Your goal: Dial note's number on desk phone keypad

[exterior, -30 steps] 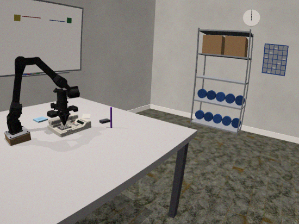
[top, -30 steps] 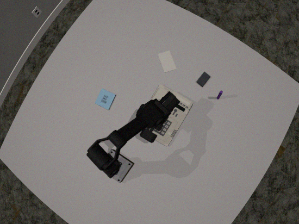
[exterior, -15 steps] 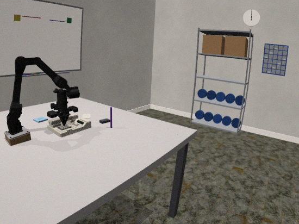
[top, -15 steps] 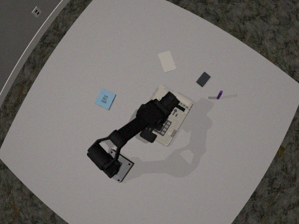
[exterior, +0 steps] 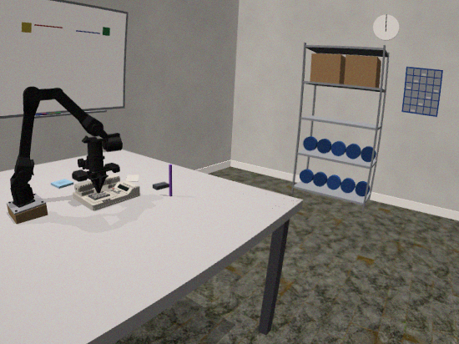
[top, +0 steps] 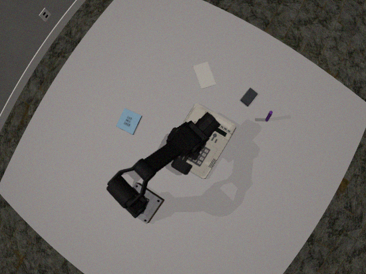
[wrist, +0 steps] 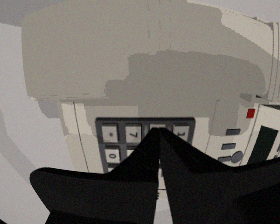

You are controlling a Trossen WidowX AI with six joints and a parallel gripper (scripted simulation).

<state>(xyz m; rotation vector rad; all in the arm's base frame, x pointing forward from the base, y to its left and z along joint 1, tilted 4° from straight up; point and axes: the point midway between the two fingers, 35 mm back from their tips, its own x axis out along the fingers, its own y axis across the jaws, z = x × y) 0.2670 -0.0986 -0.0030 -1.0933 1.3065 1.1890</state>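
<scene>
Now: the beige desk phone 40 mm ahead of my hand and 40 mm below it. The rest, counted from my hand: purple stick: 210 mm ahead, 200 mm to the right; then handset: 40 mm ahead, 50 mm to the left, 20 mm below; then white card: 270 mm ahead, 90 mm to the left, 60 mm below.
</scene>
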